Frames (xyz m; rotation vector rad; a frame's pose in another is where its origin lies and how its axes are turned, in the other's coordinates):
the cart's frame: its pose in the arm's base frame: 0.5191 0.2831 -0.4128 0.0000 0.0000 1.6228
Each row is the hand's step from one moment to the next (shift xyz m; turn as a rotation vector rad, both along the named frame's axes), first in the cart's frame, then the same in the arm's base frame.
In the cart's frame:
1: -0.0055 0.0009 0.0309 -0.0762 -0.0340 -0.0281
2: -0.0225 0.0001 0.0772 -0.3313 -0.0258 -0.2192
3: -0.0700 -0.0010 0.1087 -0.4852 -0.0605 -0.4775
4: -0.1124 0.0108 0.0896 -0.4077 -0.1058 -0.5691
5: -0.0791 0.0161 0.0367 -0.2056 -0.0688 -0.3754
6: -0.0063 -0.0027 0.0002 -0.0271 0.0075 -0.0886
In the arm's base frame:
1: -0.0006 -0.0055 0.0309 0.0379 -0.0743 -0.0281
2: 0.0011 -0.0225 0.0772 0.0430 -0.3295 -0.2192
3: 0.0046 -0.0699 0.1087 0.0856 -0.4814 -0.4775
4: -0.0049 -0.1128 0.0896 0.1268 -0.4016 -0.5691
5: -0.0120 -0.0798 0.0367 0.0794 -0.2017 -0.3754
6: 0.0030 -0.0062 0.0002 -0.0061 -0.0275 -0.0886

